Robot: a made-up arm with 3 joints. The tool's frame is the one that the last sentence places.
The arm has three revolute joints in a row. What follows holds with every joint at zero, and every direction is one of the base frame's.
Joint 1 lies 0.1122 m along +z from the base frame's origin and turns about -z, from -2.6 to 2.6 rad.
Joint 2 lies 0.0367 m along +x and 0.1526 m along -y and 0.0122 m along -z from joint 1 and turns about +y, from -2.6 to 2.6 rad.
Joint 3 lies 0.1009 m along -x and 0.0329 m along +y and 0.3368 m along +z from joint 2 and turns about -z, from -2.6 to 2.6 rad.
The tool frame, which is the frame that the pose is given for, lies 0.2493 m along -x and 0.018 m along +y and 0.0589 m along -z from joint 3; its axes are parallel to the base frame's.
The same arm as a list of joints. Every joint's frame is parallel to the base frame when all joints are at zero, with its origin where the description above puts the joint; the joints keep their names.
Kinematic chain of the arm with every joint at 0, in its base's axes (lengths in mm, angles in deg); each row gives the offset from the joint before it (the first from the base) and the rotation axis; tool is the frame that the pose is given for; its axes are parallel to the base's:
joint 1: xyz 0 0 112.2 axis -z
joint 2: xyz 36.7 -152.6 -12.2 axis +y
joint 3: xyz -100.9 32.9 336.8 axis -z
tool: xyz -249.3 18 -58.9
Joint limits (deg, base to tool): -148.97..148.97 -148.97..148.97 -148.97..148.97

